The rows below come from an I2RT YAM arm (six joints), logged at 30 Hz.
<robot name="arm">
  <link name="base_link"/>
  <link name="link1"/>
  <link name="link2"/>
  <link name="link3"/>
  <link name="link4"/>
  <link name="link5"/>
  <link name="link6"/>
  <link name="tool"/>
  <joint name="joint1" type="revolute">
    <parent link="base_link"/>
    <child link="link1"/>
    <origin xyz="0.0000 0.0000 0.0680" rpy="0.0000 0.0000 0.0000"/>
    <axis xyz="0 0 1"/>
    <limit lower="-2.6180" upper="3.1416"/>
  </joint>
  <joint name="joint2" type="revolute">
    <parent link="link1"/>
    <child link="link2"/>
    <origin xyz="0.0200 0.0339 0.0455" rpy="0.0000 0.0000 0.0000"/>
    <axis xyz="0 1 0"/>
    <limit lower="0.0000" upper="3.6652"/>
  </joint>
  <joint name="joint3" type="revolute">
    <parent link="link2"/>
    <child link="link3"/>
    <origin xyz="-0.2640 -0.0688 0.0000" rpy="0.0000 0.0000 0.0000"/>
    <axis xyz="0 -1 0"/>
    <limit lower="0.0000" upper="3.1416"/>
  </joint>
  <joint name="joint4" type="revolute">
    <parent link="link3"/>
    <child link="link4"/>
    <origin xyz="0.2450 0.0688 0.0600" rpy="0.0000 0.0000 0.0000"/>
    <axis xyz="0 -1 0"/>
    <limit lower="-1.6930" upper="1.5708"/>
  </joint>
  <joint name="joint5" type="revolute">
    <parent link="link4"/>
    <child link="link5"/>
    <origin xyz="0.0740 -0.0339 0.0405" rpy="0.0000 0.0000 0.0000"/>
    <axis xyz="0 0 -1"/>
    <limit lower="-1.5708" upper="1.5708"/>
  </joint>
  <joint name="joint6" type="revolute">
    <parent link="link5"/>
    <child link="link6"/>
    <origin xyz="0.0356 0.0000 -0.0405" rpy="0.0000 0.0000 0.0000"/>
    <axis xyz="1 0 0"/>
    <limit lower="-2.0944" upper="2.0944"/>
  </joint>
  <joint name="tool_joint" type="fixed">
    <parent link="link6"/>
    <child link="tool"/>
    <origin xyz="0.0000 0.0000 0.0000" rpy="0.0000 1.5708 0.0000"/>
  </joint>
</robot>
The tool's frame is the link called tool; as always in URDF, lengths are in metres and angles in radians.
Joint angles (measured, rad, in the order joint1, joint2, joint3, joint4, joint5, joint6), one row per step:
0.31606 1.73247 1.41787 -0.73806 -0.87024 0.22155
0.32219 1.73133 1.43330 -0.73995 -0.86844 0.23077
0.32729 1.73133 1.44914 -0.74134 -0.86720 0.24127
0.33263 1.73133 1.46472 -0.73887 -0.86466 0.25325
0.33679 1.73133 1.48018 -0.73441 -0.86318 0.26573
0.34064 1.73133 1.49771 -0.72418 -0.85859 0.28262
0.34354 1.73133 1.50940 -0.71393 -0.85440 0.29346
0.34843 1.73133 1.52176 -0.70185 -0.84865 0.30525
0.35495 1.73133 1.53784 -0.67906 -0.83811 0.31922
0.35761 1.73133 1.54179 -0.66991 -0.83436 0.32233
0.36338 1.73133 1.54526 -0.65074 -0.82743 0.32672
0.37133 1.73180 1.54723 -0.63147 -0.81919 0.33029
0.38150 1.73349 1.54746 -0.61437 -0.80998 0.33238
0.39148 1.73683 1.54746 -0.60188 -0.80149 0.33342
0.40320 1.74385 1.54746 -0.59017 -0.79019 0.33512
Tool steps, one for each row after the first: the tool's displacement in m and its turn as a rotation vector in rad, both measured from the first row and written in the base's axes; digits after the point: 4 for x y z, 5 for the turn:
0.0003 0.0024 0.0049 0.00375 -0.00680 0.00008
0.0010 0.0045 0.0096 0.00810 -0.01213 -0.00128
0.0018 0.0068 0.0144 0.01282 -0.01996 -0.00387
0.0028 0.0088 0.0193 0.01922 -0.02878 -0.00733
0.0044 0.0107 0.0251 0.02640 -0.04212 -0.01513
0.0057 0.0122 0.0292 0.03171 -0.05485 -0.02039
0.0068 0.0144 0.0337 0.03709 -0.06949 -0.02508
0.0087 0.0175 0.0399 0.04476 -0.09704 -0.03216
0.0092 0.0186 0.0416 0.04722 -0.10767 -0.03340
0.0100 0.0211 0.0438 0.05130 -0.12692 -0.03418
0.0104 0.0243 0.0454 0.05405 -0.14539 -0.03328
0.0104 0.0282 0.0459 0.05443 -0.16052 -0.03011
0.0104 0.0321 0.0454 0.05289 -0.17033 -0.02617
0.0108 0.0369 0.0434 0.04796 -0.17629 -0.02265

